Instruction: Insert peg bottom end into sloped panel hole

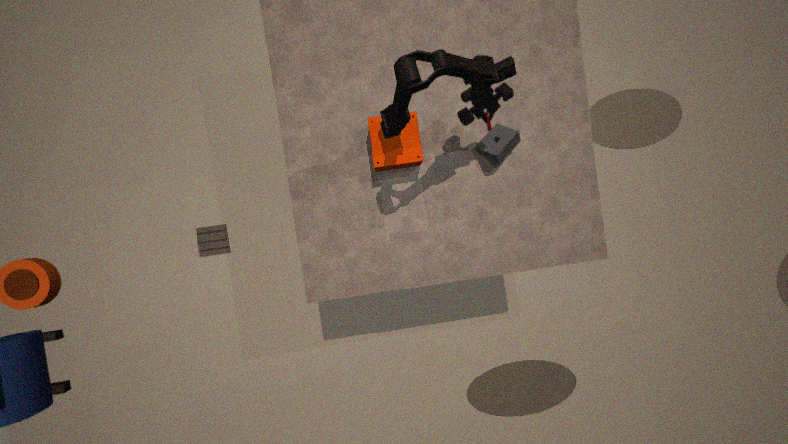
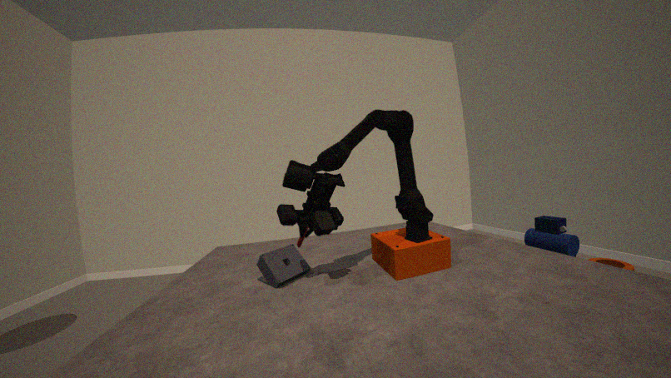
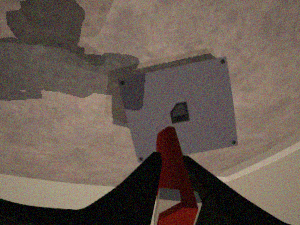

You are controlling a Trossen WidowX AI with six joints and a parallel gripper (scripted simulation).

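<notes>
My gripper tip is 110 mm above the sloped panel, 80 mm to the left of it and 60 mm short of it. Round my gripper tip: red peg 10 mm to the left, 10 mm above.
</notes>
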